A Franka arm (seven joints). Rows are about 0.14 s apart.
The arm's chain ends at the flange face. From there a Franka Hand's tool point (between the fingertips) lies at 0.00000 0.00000 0.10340 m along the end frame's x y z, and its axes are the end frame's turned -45 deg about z.
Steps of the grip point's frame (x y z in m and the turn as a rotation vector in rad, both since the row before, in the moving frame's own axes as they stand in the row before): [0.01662 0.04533 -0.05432 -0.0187 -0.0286 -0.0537]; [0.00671 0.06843 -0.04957 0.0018 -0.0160 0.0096]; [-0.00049 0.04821 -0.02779 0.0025 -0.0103 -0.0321]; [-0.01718 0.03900 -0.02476 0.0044 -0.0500 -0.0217]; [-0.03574 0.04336 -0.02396 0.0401 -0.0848 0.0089]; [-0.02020 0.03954 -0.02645 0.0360 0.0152 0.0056]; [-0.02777 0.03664 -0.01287 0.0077 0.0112 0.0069]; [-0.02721 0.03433 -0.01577 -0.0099 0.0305 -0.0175]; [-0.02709 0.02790 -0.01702 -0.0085 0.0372 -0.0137]
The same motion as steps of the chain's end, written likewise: [0.04444 0.01683 -0.05426 -0.0334 -0.0070 -0.0537]; [0.05444 0.04261 -0.04956 -0.0100 -0.0126 0.0096]; [0.03467 0.03385 -0.02778 -0.0055 -0.0091 -0.0321]; [0.01937 0.03635 -0.02463 -0.0322 -0.0385 -0.0217]; [0.01452 0.05271 -0.02351 -0.0316 -0.0883 0.0089]; [0.01519 0.04599 -0.02637 0.0362 -0.0147 0.0056]; [0.00601 0.04693 -0.01286 0.0134 0.0025 0.0069]; [0.00209 0.04505 -0.01572 0.0146 0.0286 -0.0175]; [-0.00275 0.04100 -0.01694 0.0203 0.0323 -0.0137]
